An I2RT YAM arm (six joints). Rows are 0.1 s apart.
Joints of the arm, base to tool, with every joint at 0 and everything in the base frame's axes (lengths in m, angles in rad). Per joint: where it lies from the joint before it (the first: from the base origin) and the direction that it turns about. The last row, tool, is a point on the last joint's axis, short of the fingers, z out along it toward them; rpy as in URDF.
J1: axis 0 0 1 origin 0 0 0.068
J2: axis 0 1 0 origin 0.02 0.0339 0.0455
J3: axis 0 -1 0 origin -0.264 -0.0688 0
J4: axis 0 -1 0 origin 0.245 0.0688 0.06
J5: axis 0 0 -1 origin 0.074 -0.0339 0.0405
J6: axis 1 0 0 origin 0.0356 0 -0.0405
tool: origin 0 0 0 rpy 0 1.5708 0
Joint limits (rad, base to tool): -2.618..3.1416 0..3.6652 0..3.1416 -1.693..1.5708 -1.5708..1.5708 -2.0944..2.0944
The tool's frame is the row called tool.
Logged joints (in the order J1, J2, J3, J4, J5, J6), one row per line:
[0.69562 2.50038 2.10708 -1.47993 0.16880 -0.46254]
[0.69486 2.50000 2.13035 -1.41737 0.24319 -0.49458]
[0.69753 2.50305 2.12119 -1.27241 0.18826 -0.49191]
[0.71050 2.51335 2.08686 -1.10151 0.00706 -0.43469]
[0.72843 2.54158 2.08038 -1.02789 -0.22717 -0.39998]
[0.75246 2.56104 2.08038 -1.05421 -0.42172 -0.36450]
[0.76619 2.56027 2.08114 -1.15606 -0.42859 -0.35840]
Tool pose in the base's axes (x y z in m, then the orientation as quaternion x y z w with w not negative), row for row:
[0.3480 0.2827 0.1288 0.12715 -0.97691 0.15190 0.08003]
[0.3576 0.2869 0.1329 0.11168 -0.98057 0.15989 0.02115]
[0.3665 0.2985 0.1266 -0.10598 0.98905 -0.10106 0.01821]
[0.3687 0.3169 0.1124 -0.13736 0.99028 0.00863 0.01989]
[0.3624 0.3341 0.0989 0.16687 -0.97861 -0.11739 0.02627]
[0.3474 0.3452 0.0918 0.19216 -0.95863 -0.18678 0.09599]
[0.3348 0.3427 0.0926 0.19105 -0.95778 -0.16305 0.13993]
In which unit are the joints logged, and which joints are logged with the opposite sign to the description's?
The joints are logged in radians. Opposite sign: J6.
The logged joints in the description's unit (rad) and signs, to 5 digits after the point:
[0.69562 2.50038 2.10708 -1.47993 0.16880 0.46254]
[0.69486 2.50000 2.13035 -1.41737 0.24319 0.49458]
[0.69753 2.50305 2.12119 -1.27241 0.18826 0.49191]
[0.71050 2.51335 2.08686 -1.10151 0.00706 0.43469]
[0.72843 2.54158 2.08038 -1.02789 -0.22717 0.39998]
[0.75246 2.56104 2.08038 -1.05421 -0.42172 0.36450]
[0.76619 2.56027 2.08114 -1.15606 -0.42859 0.35840]

